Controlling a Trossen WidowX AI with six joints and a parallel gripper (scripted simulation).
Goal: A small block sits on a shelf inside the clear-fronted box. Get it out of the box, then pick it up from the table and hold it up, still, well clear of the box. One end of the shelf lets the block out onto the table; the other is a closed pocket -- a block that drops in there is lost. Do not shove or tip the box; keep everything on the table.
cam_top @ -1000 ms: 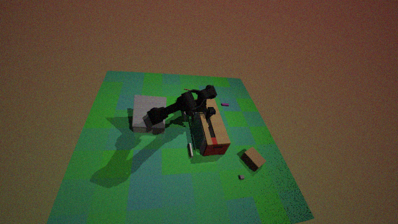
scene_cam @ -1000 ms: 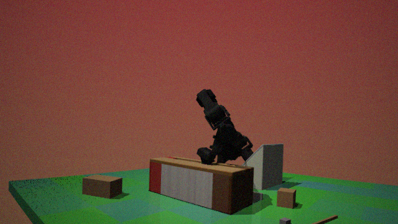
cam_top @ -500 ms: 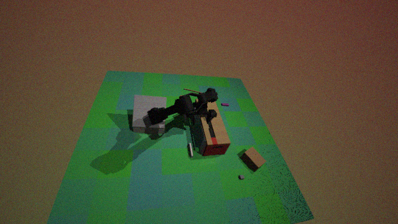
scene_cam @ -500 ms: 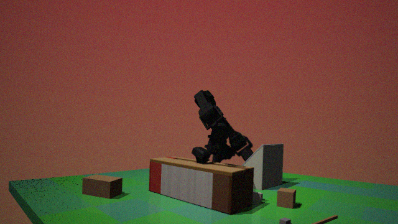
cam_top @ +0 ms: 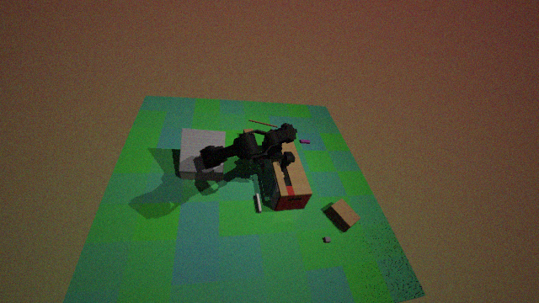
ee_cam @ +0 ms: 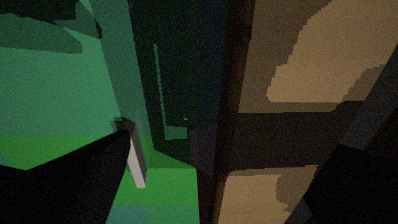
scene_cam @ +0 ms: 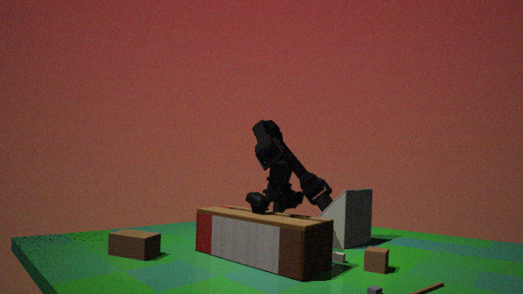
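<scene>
Now: gripper tip 40 mm short of the box, 40 mm to the right of it and 20 mm above it. From my gripper tip the other things lie so: brown cube 40 mm behind, 330 mm to the left, 60 mm below; then pink piece 310 mm ahead, 270 mm to the left, 80 mm below.
</scene>
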